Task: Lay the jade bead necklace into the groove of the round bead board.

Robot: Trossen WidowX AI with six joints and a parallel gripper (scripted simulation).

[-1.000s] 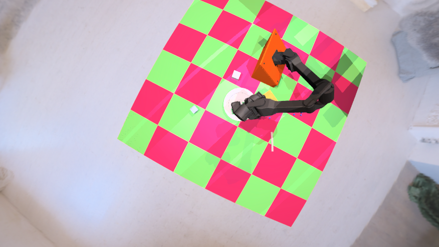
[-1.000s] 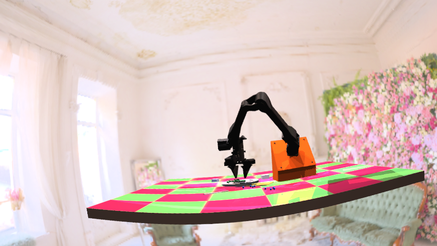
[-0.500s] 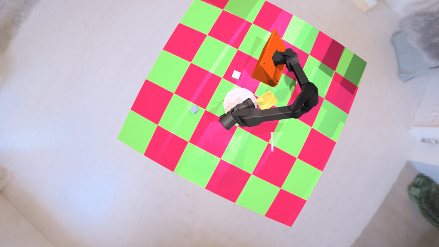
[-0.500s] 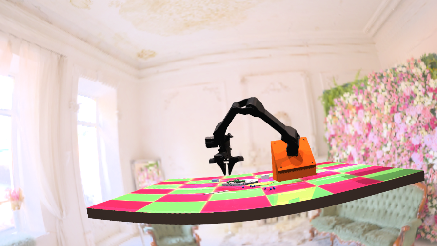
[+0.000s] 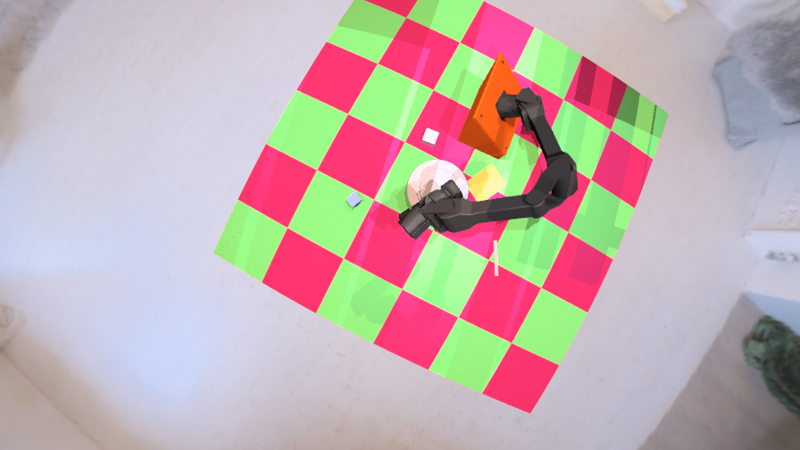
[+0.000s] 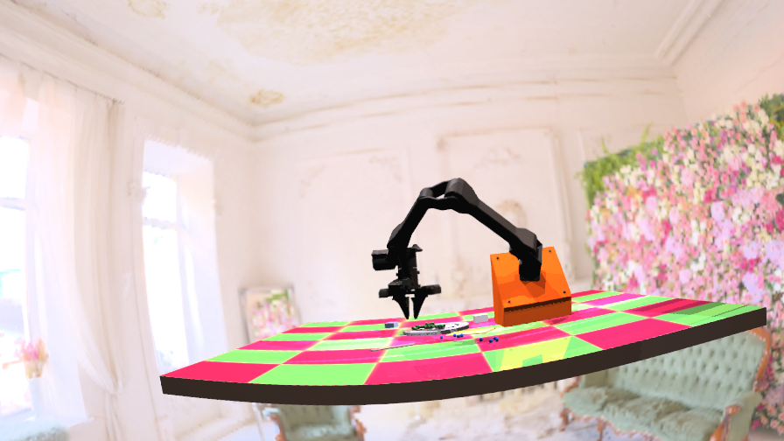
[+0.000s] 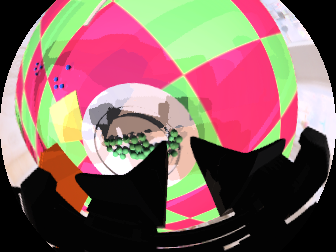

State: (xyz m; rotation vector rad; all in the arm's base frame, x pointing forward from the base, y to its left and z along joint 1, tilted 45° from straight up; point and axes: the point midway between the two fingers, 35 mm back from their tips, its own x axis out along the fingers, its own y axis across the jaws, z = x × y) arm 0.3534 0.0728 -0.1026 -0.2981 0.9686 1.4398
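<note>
Now: gripper tip 70 mm past the round bead board and 30 mm above it. The rest, counted from my gripper tip: pale blue cube 100 mm ahead, 220 mm to the right, 40 mm below; white cube 210 mm behind, 120 mm to the right, 30 mm below; yellow patch 180 mm behind, 120 mm to the left, 40 mm below.
</note>
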